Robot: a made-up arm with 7 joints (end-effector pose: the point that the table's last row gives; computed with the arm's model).
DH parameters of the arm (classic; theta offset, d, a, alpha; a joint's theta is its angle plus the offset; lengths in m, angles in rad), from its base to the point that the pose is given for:
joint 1: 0 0.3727 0 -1.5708
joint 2: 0 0 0 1.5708
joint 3: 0 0.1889 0.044 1.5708
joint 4: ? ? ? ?
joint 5: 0 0.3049 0 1.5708
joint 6: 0 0 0.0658 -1.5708
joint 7: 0 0.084 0 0
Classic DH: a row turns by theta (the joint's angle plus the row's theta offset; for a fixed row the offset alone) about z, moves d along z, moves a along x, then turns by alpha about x.
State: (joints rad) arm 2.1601 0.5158 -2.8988 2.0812 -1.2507 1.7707 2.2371
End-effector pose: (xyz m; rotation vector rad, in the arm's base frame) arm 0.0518 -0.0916 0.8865 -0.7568 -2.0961 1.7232
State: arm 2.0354 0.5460 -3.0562 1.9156 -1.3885 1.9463 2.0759
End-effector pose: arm -0.0109 -0.1368 0.8532 -0.9325 -1.9014 1.1385
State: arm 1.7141 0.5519 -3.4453 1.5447 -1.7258 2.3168 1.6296
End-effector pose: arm -0.1846 -0.1395 0.7545 -1.1706 -1.5342 -0.3049
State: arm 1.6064 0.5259 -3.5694 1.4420 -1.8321 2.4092 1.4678
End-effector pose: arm -0.2296 -0.1155 0.7211 -1.1998 -1.4337 -0.7533
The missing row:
joint 4: 0 0 0.069 1.5708
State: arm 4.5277 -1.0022 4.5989 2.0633 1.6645 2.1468 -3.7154
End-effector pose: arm -0.2330 0.3525 0.6534 0.5203 0.7500 -1.0588
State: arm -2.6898 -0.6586 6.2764 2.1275 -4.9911 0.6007 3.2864
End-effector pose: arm -0.0002 0.0098 0.9593 0.7591 0.2731 -1.0896
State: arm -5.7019 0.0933 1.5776 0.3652 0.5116 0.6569 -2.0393
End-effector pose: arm -0.1550 0.2046 0.2029 0.8415 -2.6546 0.4580
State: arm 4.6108 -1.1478 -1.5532 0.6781 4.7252 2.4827 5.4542
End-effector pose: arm -0.2665 0.0809 0.2886 -1.2798 1.4039 0.2533
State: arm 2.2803 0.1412 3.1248 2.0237 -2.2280 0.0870 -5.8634
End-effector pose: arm 0.2423 -0.2213 0.8144 0.8603 0.3583 0.3899
